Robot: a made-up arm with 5 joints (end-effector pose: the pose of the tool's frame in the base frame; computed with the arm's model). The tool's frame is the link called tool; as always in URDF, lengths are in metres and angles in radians.
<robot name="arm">
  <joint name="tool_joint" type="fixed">
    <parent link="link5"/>
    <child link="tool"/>
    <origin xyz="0 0 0" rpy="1.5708 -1.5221 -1.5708"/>
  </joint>
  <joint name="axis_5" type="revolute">
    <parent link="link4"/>
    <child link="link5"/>
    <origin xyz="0.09 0.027 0" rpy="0 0 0"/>
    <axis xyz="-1 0 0"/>
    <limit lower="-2.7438" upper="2.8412" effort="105" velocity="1.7"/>
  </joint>
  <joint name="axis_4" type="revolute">
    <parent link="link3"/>
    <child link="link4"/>
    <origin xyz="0.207 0 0.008" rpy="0 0 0"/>
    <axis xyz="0 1 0"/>
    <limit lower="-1.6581" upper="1.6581" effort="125" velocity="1.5"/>
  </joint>
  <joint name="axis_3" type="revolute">
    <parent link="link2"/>
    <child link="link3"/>
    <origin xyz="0.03 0 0.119" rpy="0 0 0"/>
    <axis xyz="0 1 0"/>
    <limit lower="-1.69" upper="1.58" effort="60" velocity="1.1"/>
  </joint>
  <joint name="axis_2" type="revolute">
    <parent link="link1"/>
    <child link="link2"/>
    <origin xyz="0.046 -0.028 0.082" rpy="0 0 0"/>
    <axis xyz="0 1 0"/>
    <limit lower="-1.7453" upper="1.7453" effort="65" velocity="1.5"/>
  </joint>
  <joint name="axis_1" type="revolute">
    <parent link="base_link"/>
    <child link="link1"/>
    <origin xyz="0.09 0 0.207" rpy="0 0 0"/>
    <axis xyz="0 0 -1"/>
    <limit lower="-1.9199" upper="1.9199" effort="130" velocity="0.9"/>
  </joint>
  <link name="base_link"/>
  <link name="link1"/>
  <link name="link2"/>
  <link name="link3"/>
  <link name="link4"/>
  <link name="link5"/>
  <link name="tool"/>
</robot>
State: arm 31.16 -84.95 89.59 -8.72 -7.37
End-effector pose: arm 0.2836 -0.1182 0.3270 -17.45 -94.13 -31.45
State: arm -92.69 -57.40 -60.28 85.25 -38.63
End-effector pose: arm 0.0941 -0.0652 0.6062 115.16 -48.75 29.73
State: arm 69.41 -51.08 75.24 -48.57 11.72
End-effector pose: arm 0.1757 -0.2310 0.3469 -74.62 -91.59 -38.34
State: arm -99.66 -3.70 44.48 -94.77 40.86
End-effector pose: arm 0.0435 0.2793 0.3533 81.92 -137.45 48.51
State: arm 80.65 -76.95 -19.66 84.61 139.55
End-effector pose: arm 0.0879 0.0066 0.5685 -99.60 33.72 40.05
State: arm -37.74 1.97 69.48 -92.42 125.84
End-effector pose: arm 0.2785 0.1446 0.2454 -94.86 -102.96 94.93
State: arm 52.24 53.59 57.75 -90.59 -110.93
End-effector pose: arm 0.1969 -0.1396 0.1079 49.17 -82.69 -138.28
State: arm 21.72 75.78 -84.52 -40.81 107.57
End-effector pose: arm 0.4896 -0.1602 0.3970 -130.12 -65.59 35.59
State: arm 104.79 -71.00 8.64 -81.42 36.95
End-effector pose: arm 0.0993 0.0393 0.5964 122.84 45.99 -38.45
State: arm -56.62 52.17 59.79 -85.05 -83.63
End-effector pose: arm 0.1836 0.1403 0.1026 60.46 -20.21 -26.70
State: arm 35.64 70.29 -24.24 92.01 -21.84
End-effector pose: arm 0.2931 -0.1468 0.0973 4.82 50.00 -56.56
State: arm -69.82 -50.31 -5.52 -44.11 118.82
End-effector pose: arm 0.1143 0.0632 0.6525 -70.17 -164.48 -15.53
